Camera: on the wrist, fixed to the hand. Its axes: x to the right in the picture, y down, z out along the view.
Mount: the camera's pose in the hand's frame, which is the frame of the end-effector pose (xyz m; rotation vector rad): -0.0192 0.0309 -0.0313 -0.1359 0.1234 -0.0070
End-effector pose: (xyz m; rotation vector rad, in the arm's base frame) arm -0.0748 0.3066 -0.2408 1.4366 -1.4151 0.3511
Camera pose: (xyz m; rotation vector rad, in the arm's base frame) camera -0.0926 0.3496 -0.2290 1.2877 -1.3089 0.3272
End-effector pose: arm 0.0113 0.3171 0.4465 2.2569 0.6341 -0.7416
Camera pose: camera 0.0266 0.3148 0.4919 2.1878 0.7289 -0.5485
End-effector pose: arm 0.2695 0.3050 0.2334 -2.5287 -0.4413 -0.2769
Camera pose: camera 0.2598 0.2583 0.2388 -2.6238 -0.3949 -0.4775
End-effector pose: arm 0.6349 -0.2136 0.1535 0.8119 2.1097 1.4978
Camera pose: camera 0.6357 -0.2407 0.1931 0.6780 2.0671 1.7062
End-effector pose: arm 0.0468 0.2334 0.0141 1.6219 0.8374 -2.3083
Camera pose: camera 0.0935 0.2223 0.0139 1.7178 1.0045 -2.1223
